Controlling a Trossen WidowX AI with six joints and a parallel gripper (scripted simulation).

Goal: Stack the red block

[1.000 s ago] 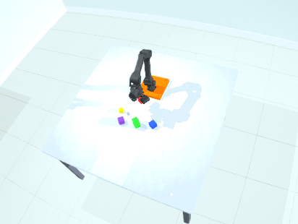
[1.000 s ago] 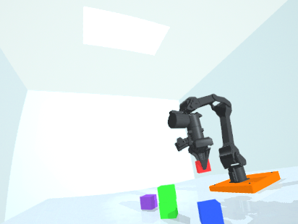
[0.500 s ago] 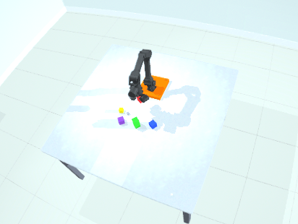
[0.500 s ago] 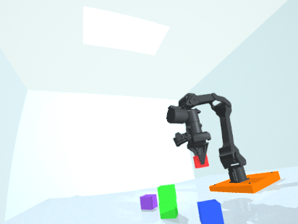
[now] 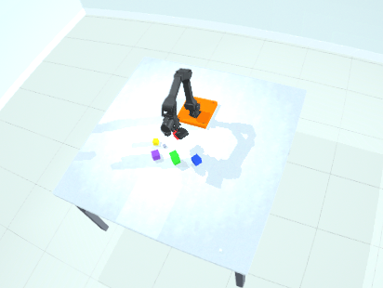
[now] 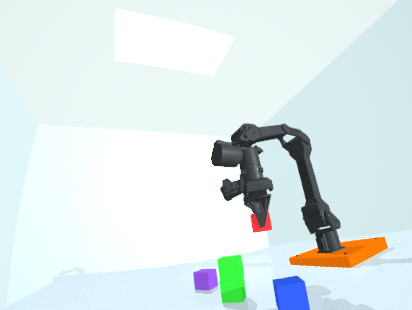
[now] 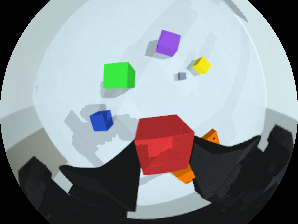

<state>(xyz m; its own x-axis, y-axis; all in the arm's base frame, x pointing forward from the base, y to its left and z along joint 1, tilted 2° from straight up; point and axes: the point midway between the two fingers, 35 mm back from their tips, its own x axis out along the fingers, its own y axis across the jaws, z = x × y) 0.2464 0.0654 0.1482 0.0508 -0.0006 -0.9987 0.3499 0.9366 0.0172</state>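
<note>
The blue block lies 140 mm to the left of my gripper tip, 110 mm below it and 40 mm ahead of it. From my gripper tip the other things lie so: small yellow block (170 mm to the right, 120 mm below, 50 mm ahead); red block (10 mm above); purple block (130 mm ahead, 110 mm below, 100 mm to the right).
</note>
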